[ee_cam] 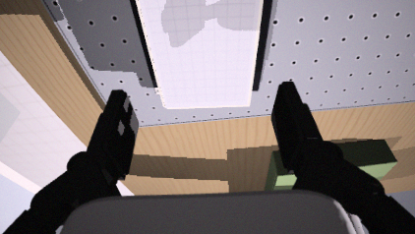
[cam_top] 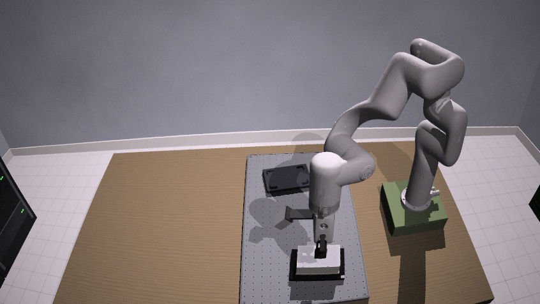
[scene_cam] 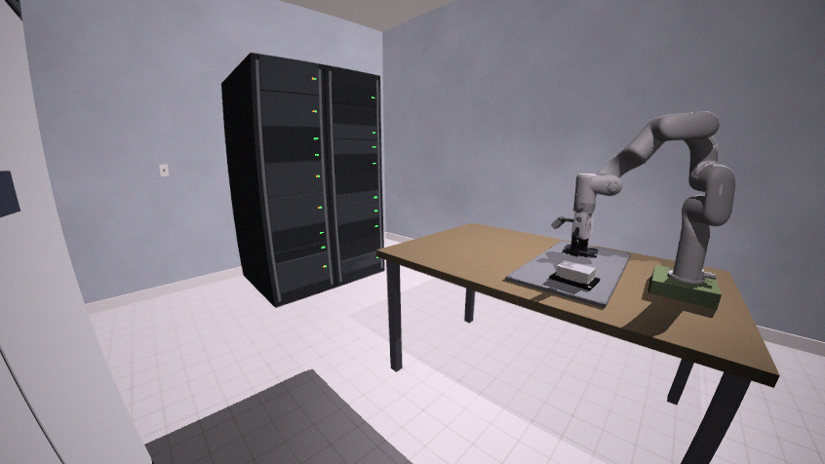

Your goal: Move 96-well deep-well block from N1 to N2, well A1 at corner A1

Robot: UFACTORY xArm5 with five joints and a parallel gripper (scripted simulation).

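The white deep-well block is 9 cm below my hand.
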